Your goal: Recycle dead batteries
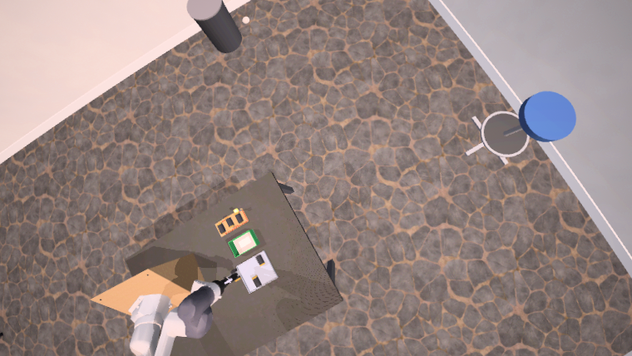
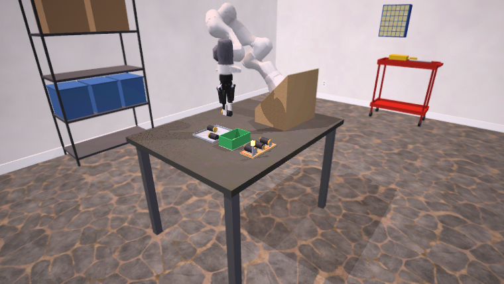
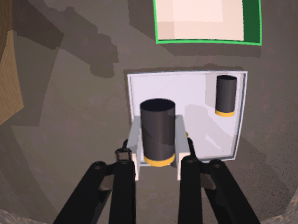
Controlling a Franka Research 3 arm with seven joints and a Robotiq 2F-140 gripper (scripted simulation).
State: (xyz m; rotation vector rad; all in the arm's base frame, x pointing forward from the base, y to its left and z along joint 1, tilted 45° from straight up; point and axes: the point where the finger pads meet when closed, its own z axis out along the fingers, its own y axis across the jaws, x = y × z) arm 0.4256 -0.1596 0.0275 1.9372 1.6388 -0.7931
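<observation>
Now: hand 9 cm short of the green recycling box, 12 cm to the right of it and 14 cm above it. The rest, counted from my hand: white tray: 5 cm ahead, 6 cm to the right, 16 cm below; then bulb: 18 cm ahead, 30 cm to the left, 8 cm below.
</observation>
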